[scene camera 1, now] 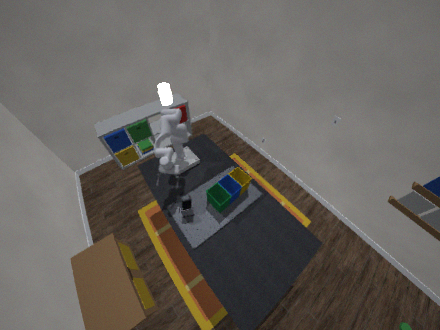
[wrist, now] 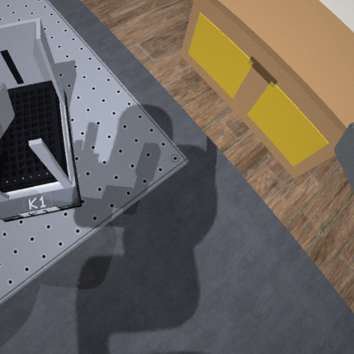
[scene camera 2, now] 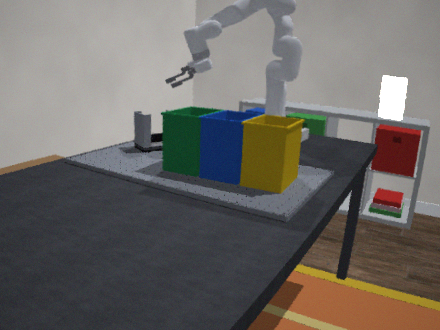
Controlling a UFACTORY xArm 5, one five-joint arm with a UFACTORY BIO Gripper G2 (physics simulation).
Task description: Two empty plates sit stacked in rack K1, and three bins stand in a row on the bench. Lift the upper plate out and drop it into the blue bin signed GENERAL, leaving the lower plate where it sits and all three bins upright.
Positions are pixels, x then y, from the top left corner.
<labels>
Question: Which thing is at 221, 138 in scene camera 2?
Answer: A blue bin.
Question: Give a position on a yellow bin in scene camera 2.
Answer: At 271, 144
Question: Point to a green bin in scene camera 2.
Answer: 182, 127
</labels>
